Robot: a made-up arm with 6 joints.
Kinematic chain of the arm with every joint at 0, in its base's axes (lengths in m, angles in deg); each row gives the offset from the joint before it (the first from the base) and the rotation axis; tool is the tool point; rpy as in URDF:
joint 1: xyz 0 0 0.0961 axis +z
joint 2: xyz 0 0 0 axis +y
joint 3: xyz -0.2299 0 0.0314 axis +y
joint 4: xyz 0.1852 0 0.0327 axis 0.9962 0 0.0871
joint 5: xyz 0 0 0 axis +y
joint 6: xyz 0.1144 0 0.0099 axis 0.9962 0 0.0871
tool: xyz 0 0 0 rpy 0 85 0
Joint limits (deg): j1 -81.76..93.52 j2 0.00..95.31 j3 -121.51..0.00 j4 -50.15..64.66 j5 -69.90..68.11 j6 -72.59..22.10
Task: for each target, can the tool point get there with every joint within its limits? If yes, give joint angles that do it. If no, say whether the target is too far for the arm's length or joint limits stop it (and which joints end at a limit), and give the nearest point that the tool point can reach.
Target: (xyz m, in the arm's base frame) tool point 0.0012 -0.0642 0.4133
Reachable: yes | joints -9.97 31.78 -81.23 -40.60 57.47 -11.21
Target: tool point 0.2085 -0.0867 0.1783
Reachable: yes | joints -22.03 73.29 -39.78 -6.08 10.36 -51.47
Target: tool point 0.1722 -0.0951 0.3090
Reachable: yes | joints -43.94 59.16 -60.14 47.80 36.80 -22.69
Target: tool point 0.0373 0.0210 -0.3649
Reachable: no: joint limits stop it (at a limit: joint 2, joint 3) | nearest point 0.0542 0.0305 0.0200 | short by 0.385 m
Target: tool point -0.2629 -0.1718 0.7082
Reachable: no: too far | nearest point -0.1945 -0.1271 0.5490 | short by 0.179 m
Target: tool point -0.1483 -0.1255 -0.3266
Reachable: no: joint limits stop it (at a limit: joint 1, joint 2, joint 3, joint 4) | nearest point -0.0226 -0.0881 0.0265 | short by 0.377 m
